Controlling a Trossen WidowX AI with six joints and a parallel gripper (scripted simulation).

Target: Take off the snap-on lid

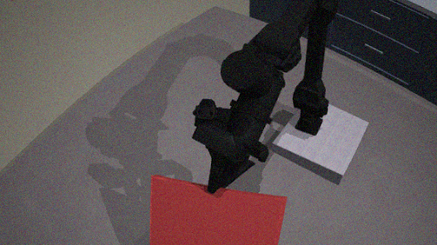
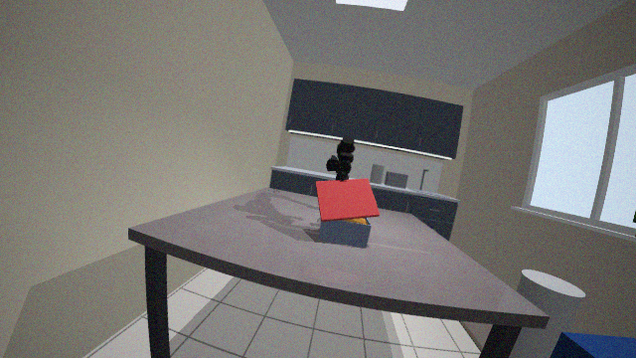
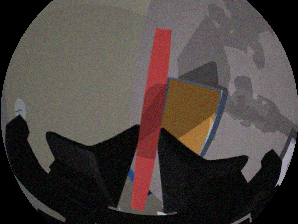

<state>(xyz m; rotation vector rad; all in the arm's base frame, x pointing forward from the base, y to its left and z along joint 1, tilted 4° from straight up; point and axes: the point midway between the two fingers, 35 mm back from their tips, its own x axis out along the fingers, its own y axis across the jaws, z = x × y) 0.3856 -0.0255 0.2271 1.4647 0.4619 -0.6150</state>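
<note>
My gripper tip is now 60 mm short of the red lid, 60 mm above it and 20 mm to the right of it. The rest, counted from my gripper tip: blue-grey box (190 mm below, 50 mm ahead, 40 mm to the left).
</note>
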